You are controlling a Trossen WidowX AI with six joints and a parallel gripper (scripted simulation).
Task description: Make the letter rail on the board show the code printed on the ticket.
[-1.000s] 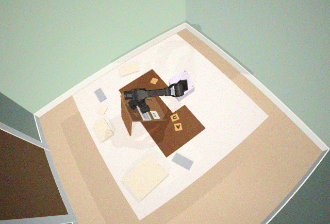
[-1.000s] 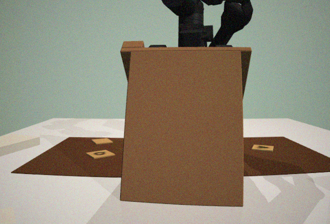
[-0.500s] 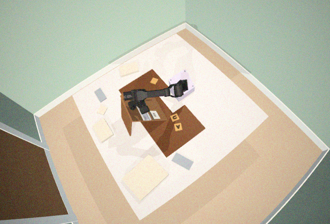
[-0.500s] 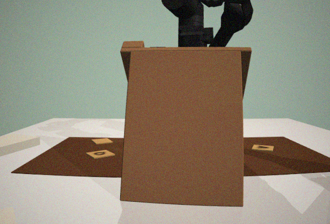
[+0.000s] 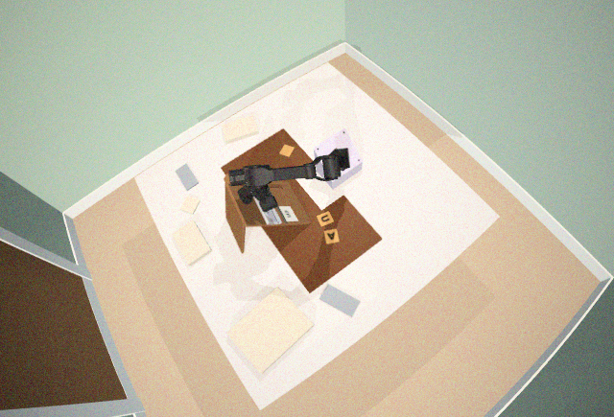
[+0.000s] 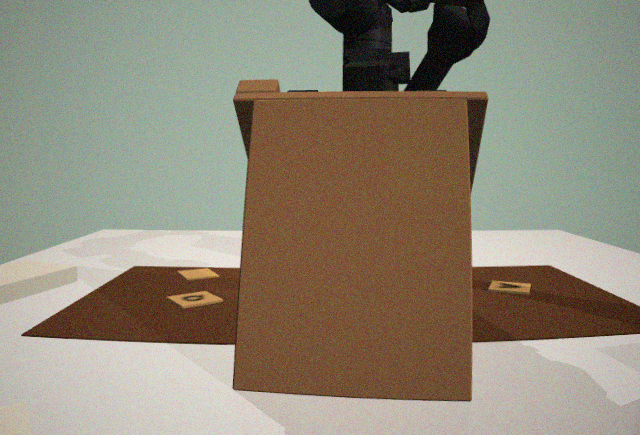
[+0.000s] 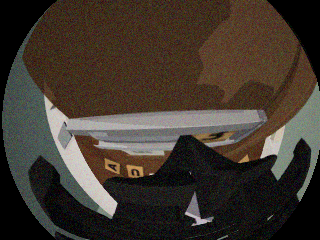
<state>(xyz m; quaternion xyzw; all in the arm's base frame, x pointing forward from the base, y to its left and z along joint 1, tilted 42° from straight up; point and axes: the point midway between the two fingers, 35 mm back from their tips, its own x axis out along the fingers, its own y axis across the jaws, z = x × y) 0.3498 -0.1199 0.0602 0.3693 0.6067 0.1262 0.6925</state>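
Right now my gripper tip is 50 mm past the white ticket, 80 mm to the right of it and 80 mm above it. Round my gripper tip: brown mat: 160 mm behind, 20 mm to the left, 170 mm below.
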